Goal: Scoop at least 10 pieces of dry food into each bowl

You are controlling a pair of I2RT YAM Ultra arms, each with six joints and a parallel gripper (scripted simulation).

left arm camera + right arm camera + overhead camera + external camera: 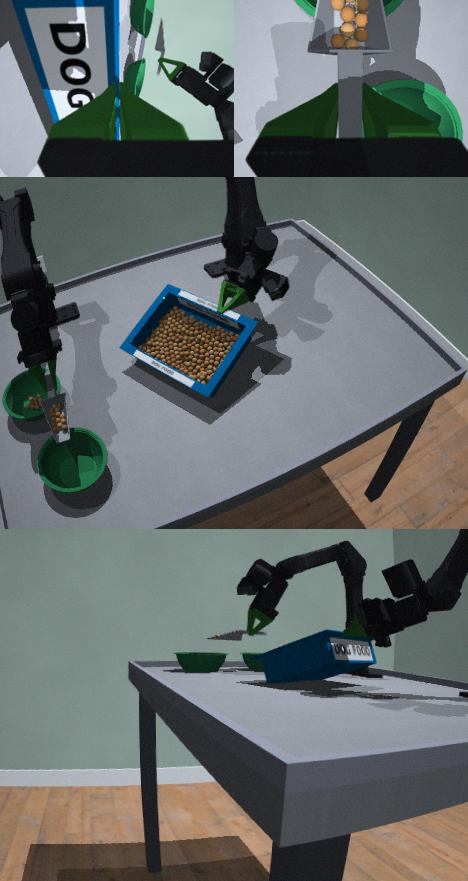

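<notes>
My right gripper is now 50 mm short of the grey scoop and 10 mm above it. From my right hand the other things lie so: box 60 mm behind, 350 mm to the left, 50 mm below.
</notes>
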